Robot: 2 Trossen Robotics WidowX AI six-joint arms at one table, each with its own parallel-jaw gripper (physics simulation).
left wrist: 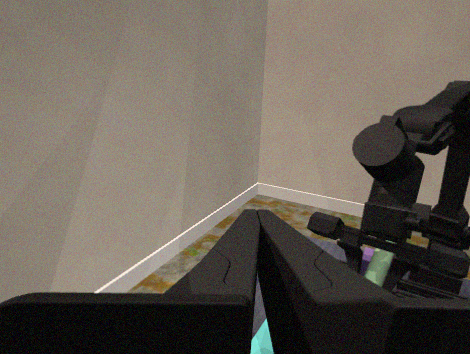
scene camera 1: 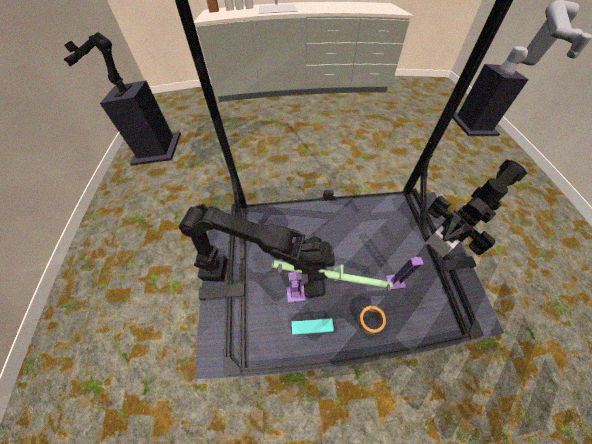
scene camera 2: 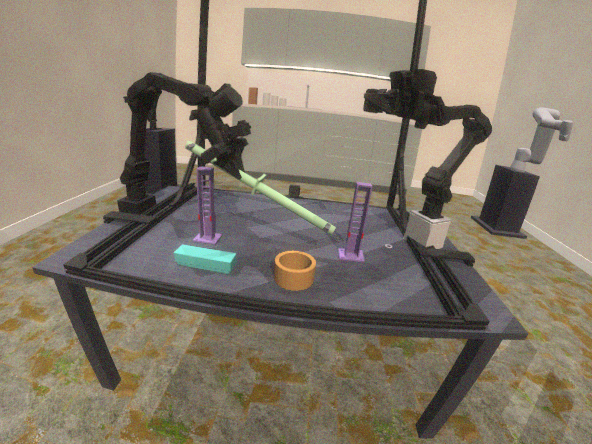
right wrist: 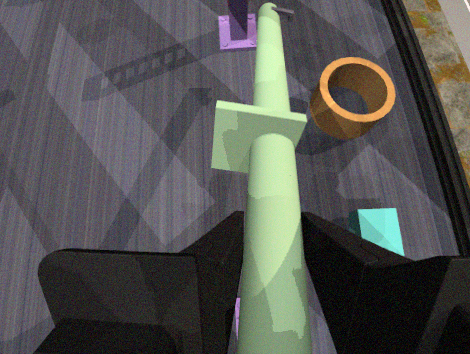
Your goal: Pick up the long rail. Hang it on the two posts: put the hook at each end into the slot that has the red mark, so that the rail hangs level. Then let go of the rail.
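Seen in the pictures: left gripper, between the fingertips: [left wrist: 255, 221] [scene camera 1: 444, 239] [scene camera 2: 364, 95]; right gripper, between the fingertips: [scene camera 1: 326, 273] [scene camera 2: 242, 177] [right wrist: 271, 220]; left arm's base, origin of its link: [scene camera 2: 431, 214]; right arm's base, origin of its link: [scene camera 1: 211, 265] [scene camera 2: 136, 197].
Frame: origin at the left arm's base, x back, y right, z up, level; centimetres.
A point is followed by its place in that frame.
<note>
The long pale green rail [scene camera 1: 362, 279] @(x -47.8, y 8.7, z 4.9 cm) [scene camera 2: 287, 201] @(x -48.3, y 8.3, z 4.6 cm) [right wrist: 274, 192] @(x -57.3, y 16.4, z 10.1 cm) is in the air, tilted, its left end high and its right end low in scene camera 2. My right gripper [scene camera 2: 231, 167] [right wrist: 271, 220] @(x -58.2, y 17.0, z 9.0 cm) is shut on it, left of the rail's small square plate. Two purple ladder-like posts stand on the table: the left post [scene camera 1: 295, 287] @(x -66.9, y 22.7, z -4.3 cm) [scene camera 2: 206, 200] @(x -67.1, y 22.7, z 1.2 cm) and the right post [scene camera 1: 409, 270] @(x -29.0, y 0.6, z 1.1 cm) [scene camera 2: 359, 215] @(x -29.6, y 1.7, z 1.7 cm). Red marks show low on both. The rail's lower end is left of the right post in scene camera 2. My left gripper [scene camera 2: 372, 101] @(x -35.0, y 0.0, z 32.5 cm) [left wrist: 255, 221] @(x -35.0, y 0.0, z 32.5 cm) is shut and empty, high up. Hook contact is unclear.
A turquoise block [scene camera 1: 312, 326] @(x -70.0, y 7.6, z -7.1 cm) [scene camera 2: 205, 258] @(x -70.1, y 5.3, z -7.2 cm) [right wrist: 382, 230] @(x -65.7, y 4.8, z -7.1 cm) lies in front of the left post. An orange ring [scene camera 1: 362, 325] @(x -55.3, y -3.1, z -5.8 cm) [scene camera 2: 295, 280] @(x -52.4, y -8.2, z -7.8 cm) [right wrist: 330, 117] @(x -51.5, y 0.9, z -7.1 cm) stands in front, between the posts and nearer the right one. Black rails edge the table [scene camera 2: 280, 325] @(x -58.6, y -15.7, z -12.3 cm).
</note>
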